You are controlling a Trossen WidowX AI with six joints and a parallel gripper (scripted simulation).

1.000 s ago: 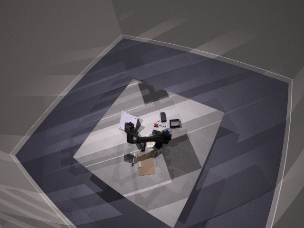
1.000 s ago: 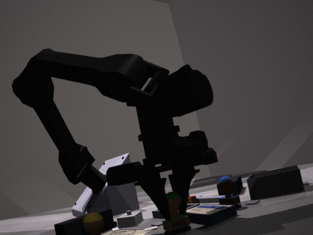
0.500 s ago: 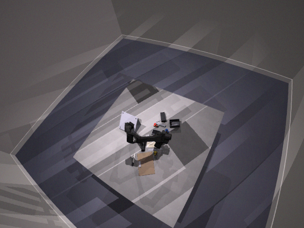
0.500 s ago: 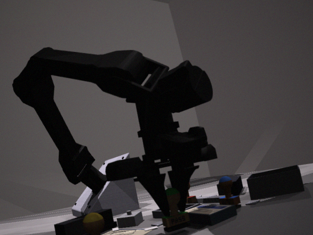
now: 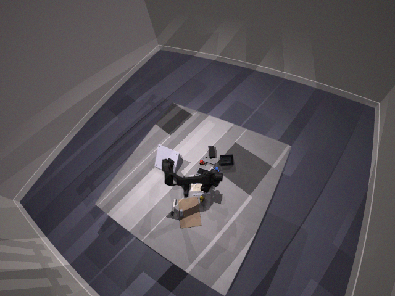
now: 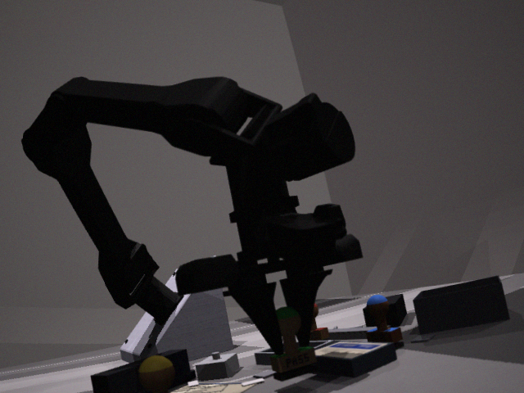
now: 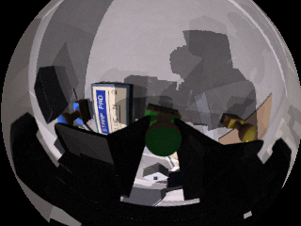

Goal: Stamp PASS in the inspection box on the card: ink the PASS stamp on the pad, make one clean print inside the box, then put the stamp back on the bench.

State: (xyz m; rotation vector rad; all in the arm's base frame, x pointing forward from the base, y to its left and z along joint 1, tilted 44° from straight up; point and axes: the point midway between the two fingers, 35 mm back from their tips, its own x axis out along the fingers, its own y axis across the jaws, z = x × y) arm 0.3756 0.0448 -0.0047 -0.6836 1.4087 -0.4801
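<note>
Right now the black ink pad is 120 mm behind my gripper tip, 60 mm to the left of it and 30 mm below it. Round my gripper tip: yellow-knobbed stamp: 10 mm ahead, 130 mm to the right, 20 mm below; then blue-labelled pad tin: 20 mm behind, 70 mm to the left, 20 mm below; then card: 90 mm behind, 70 mm to the right, 40 mm below.
</note>
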